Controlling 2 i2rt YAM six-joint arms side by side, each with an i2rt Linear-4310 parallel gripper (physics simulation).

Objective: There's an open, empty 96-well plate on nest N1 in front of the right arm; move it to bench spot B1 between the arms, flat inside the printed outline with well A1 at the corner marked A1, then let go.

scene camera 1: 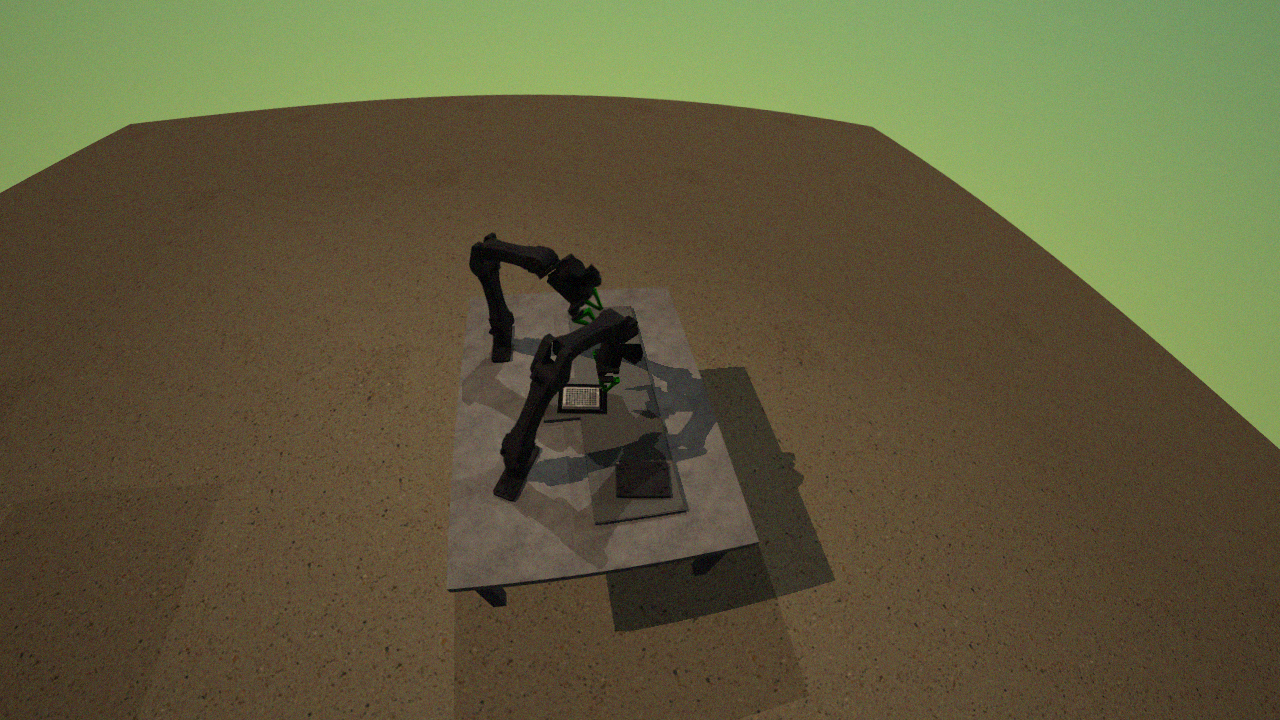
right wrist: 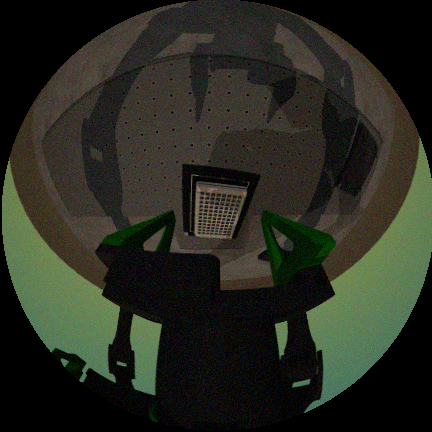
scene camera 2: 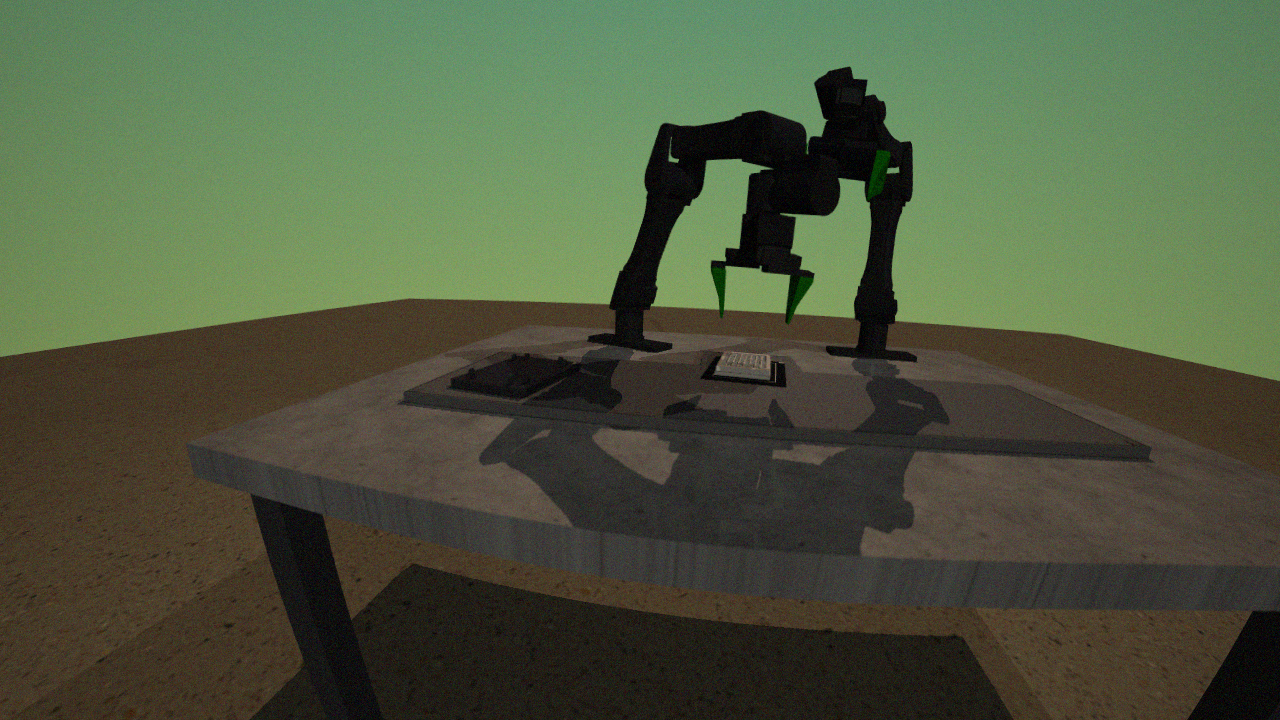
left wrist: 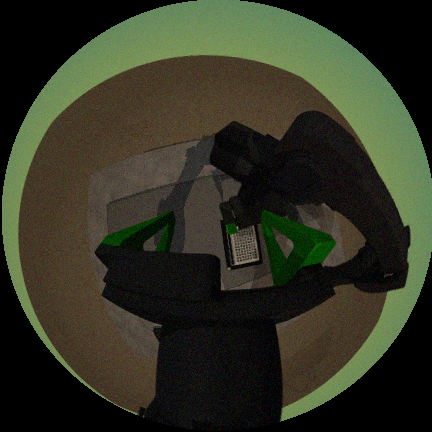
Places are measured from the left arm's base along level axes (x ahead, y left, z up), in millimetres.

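Where they show: left gripper, fingertip midpoint: (left wrist: 217,214); right gripper, fingertip midpoint: (scene camera 1: 603,380) (right wrist: 217,214) (scene camera 2: 754,320) (left wrist: 245,218); left arm's base at its link origin: (scene camera 1: 502,343) (scene camera 2: 870,355); right arm's base at its link origin: (scene camera 1: 517,470) (scene camera 2: 628,344).
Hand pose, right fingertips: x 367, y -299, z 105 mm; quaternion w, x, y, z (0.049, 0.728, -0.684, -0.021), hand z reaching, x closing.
Observation:
Things, the pixels of their top centre, and the offset from my right fingertips. Level surfaces: height alone.
- white 96-well plate at its top centre: (scene camera 2: 745,360) (right wrist: 216,216) (left wrist: 244,243) (scene camera 1: 581,396) 6 mm right, 74 mm back, 76 mm down
- black B1 mat at its surface level: 90 mm down
- Nest N1 at its top centre: (scene camera 2: 519,363) (right wrist: 364,166) (scene camera 1: 642,476) 330 mm right, 91 mm ahead, 70 mm down
- raised perforated board at its surface level: 92 mm down
The white 96-well plate (scene camera 1: 581,398) (scene camera 2: 744,363) (left wrist: 245,245) (right wrist: 220,212) lies flat on the black B1 mat (scene camera 1: 583,411) (right wrist: 188,200). In the right wrist view the thin printed outline shows along its left and far sides, with a gap; the right and near lines cannot be made out. The A1 marking is too small to read. My right gripper (scene camera 1: 601,372) (scene camera 2: 754,319) (right wrist: 217,214) is open, empty and above the plate, fingers pointing down, apart from it. My left gripper (scene camera 1: 588,313) is open and empty, high up; in scene camera 2 one finger is hidden.
Nest N1 (scene camera 1: 643,483) (scene camera 2: 512,376), a black frame with small posts, stands without a plate at the left in scene camera 2. A raised perforated board (scene camera 2: 1011,425) (right wrist: 150,110) crosses the table. The right arm reaches close to the left gripper.

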